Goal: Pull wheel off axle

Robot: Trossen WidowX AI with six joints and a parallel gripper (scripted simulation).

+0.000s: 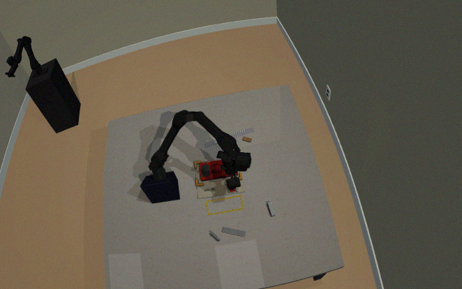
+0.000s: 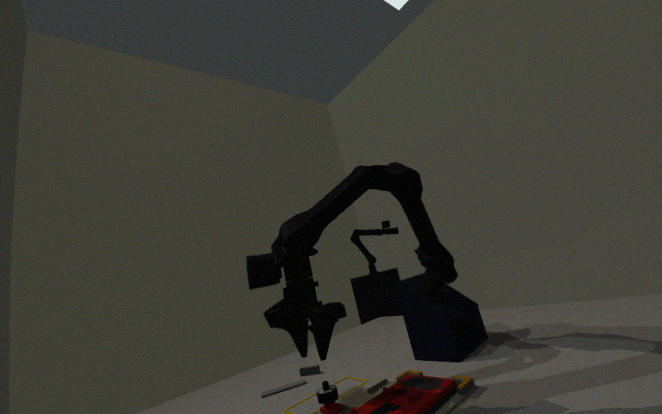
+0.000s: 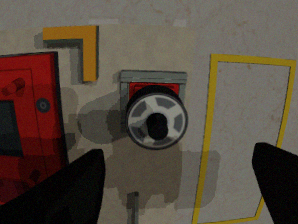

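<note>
My gripper tip is now 10 mm past the wheel, 10 mm to the right of it and 70 mm above it. Also, from my gripper tip: long grey strip 60 mm ahead, 340 mm to the left, 110 mm below; grey stand 50 mm behind, 110 mm to the left, 100 mm below; orange block 150 mm ahead, 290 mm to the left, 110 mm below.
</note>
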